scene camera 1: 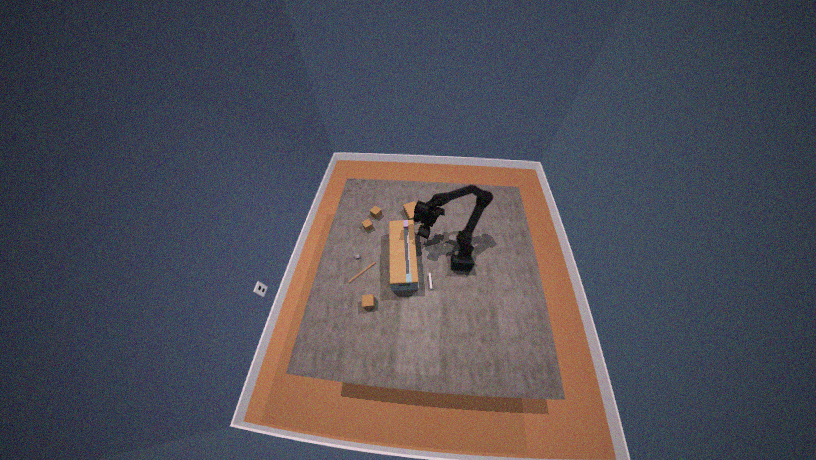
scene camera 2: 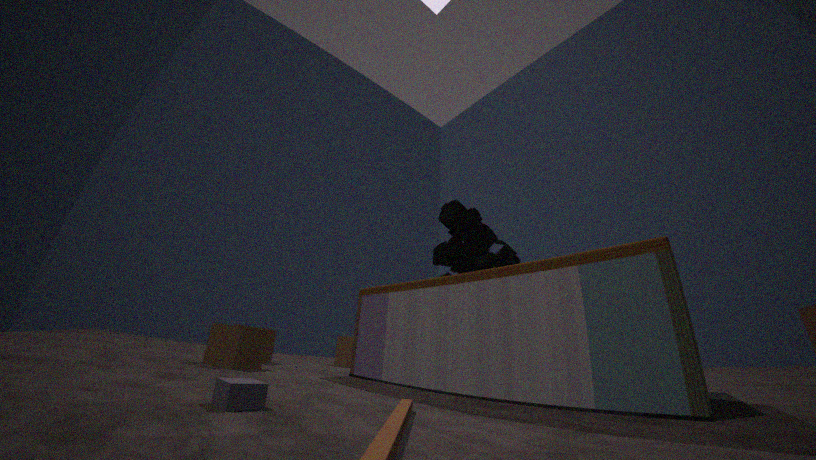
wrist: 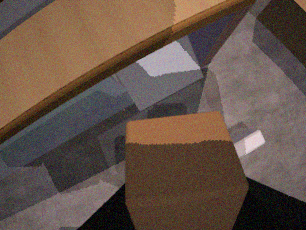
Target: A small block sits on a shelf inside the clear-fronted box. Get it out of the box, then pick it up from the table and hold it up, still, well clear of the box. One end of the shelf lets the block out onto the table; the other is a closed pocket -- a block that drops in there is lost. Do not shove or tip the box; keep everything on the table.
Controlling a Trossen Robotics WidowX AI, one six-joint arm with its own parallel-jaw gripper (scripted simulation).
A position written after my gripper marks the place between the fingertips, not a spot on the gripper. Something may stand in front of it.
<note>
In view: my gripper (wrist: 179,186), a long box (scene camera 2: 609,328) and an orange block (wrist: 186,164).
The long box is seen too in scene camera 1 (scene camera 1: 403,269) and in the wrist view (wrist: 71,71). Scene camera 2 misses the orange block, which is hidden by the long box.
</note>
